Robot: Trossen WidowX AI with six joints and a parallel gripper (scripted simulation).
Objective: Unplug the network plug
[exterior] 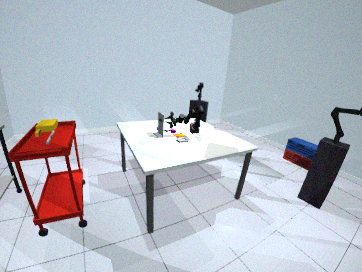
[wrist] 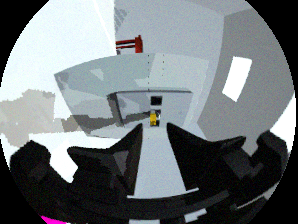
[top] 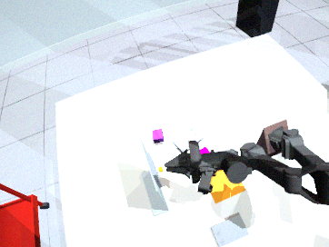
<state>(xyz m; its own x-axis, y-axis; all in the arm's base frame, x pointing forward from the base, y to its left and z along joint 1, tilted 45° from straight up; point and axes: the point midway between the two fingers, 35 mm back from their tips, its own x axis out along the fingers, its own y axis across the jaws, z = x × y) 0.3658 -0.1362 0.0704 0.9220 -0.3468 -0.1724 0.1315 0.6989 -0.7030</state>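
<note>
Now: gripper tip 5 cm short of the grey panel, 1 cm to the left of it and 6 cm above it.
</note>
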